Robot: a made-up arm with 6 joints.
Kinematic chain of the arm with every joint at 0, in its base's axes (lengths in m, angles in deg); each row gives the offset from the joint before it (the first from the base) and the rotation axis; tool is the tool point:
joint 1: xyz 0 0 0.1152 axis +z
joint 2: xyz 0 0.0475 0 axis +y
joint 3: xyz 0 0 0.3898 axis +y
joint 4: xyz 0 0 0.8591 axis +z
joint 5: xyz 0 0 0 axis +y
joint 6: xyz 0 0 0.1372 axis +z
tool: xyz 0 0 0
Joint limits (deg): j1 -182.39..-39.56 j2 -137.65..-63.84 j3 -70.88..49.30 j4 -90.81..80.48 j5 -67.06..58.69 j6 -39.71..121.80
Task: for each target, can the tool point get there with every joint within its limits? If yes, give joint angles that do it. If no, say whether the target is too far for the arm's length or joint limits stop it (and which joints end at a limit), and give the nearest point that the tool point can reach.
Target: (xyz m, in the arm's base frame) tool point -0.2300 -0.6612 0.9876
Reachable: no: joint limits stop it (at a limit: joint 1, joint 2, joint 3, joint 5) | nearest point 0.4925 -0.1454 1.2098 | short by 0.915 m
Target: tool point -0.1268 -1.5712 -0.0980
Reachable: no: too far | nearest point -0.0234 -0.2905 -0.9157 | short by 1.523 m
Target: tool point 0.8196 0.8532 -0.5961
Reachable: yes | joints -130.95 -116.16 -8.94 18.45 16.49 106.71
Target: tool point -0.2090 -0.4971 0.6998
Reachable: no: joint limits stop it (at a limit: joint 1, joint 2, joint 3, joint 5) | nearest point 0.4867 -0.1372 1.2114 | short by 0.936 m
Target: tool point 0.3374 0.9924 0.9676
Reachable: yes | joints -106.08 -71.90 28.97 33.53 1.39 26.19
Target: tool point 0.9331 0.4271 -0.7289
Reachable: yes | joints -156.28 -111.33 -21.63 45.44 -40.26 3.55
